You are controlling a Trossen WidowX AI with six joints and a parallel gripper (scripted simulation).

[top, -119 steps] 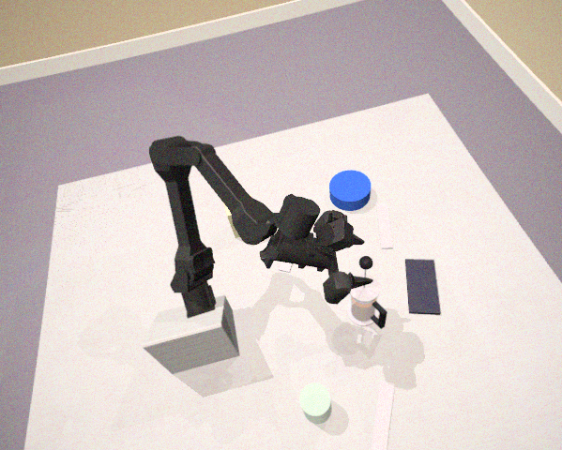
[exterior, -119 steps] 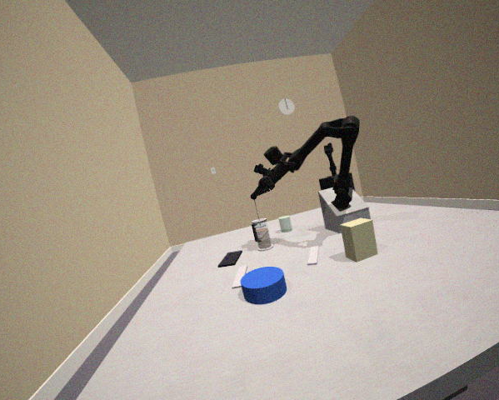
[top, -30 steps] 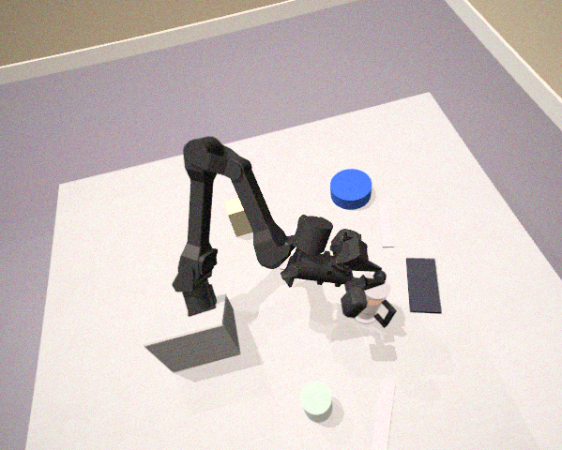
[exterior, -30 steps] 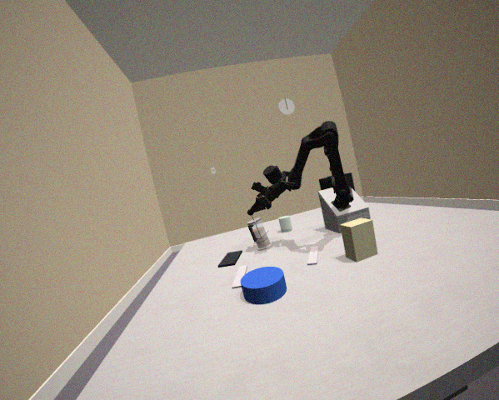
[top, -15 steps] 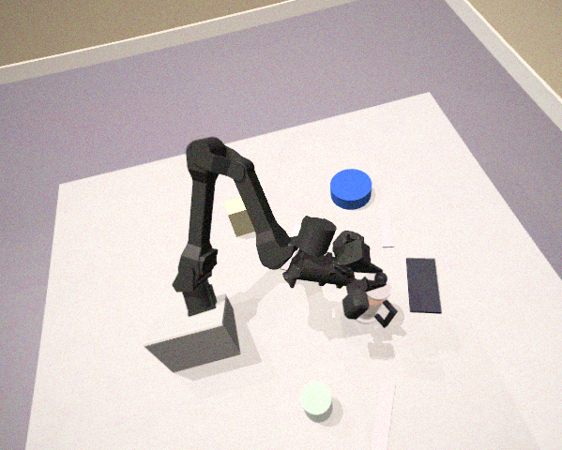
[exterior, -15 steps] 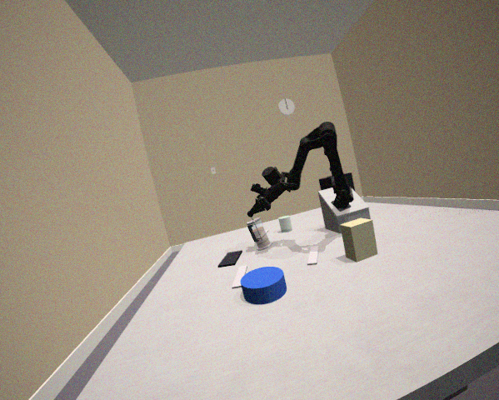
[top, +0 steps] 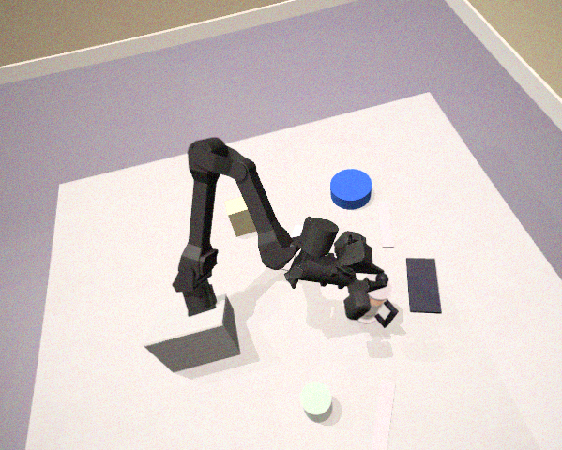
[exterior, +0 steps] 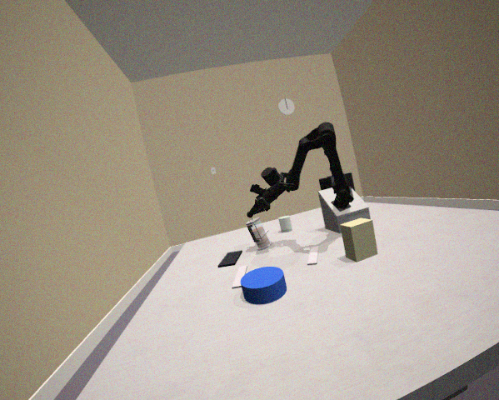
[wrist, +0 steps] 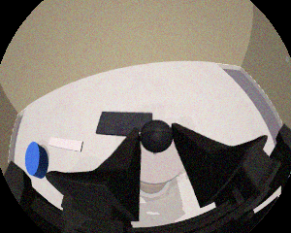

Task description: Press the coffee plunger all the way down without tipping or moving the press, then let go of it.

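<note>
Now: gripper tip 8 cm above the coffee press, 2 cm past it and 1 cm to the left of it. The rest, counted from my gripper tip: yellow box 38 cm to the left, 24 cm behind, 11 cm below; then dark flat slab 16 cm below, 13 cm ahead, 2 cm to the left; then blue disc 37 cm to the left, 14 cm below, 8 cm ahead.
</note>
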